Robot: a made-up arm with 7 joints.
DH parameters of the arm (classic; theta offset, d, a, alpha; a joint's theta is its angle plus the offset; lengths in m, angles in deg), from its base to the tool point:
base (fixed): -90 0.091 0 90
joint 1: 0 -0.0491 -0.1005 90
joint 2: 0 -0.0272 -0.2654 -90
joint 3: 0 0.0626 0.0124 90
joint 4: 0 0.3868 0.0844 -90
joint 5: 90 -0.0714 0.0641 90
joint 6: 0 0.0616 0.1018 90
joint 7: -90 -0.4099 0.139 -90
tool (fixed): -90 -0.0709 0 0
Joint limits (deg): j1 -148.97..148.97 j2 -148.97..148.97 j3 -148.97..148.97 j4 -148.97..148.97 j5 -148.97..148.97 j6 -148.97..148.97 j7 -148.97..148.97
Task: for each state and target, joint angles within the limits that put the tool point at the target. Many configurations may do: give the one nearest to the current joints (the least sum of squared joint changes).
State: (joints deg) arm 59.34 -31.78 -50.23 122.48 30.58 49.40 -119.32
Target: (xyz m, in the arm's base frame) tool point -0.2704 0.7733 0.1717
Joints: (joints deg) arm 23.61 -21.93 -80.21 132.08 42.67 28.75 -128.90
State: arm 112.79 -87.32 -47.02 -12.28 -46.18 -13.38 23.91
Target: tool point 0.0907 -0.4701 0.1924
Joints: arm 106.86 -94.21 -33.63 -20.35 -84.10 -35.62 40.00
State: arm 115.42 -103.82 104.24 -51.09 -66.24 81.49 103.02
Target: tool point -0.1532 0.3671 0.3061
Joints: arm 90.65 -70.47 132.13 -53.21 -94.51 73.76 91.67
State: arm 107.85 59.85 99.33 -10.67 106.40 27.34 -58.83
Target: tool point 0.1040 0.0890 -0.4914
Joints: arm 124.94 68.10 118.91 -8.13 109.56 30.10 -63.37
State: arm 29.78 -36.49 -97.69 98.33 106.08 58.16 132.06
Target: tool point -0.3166 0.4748 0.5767
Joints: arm -1.83 -29.25 -97.87 104.33 96.85 50.86 118.23
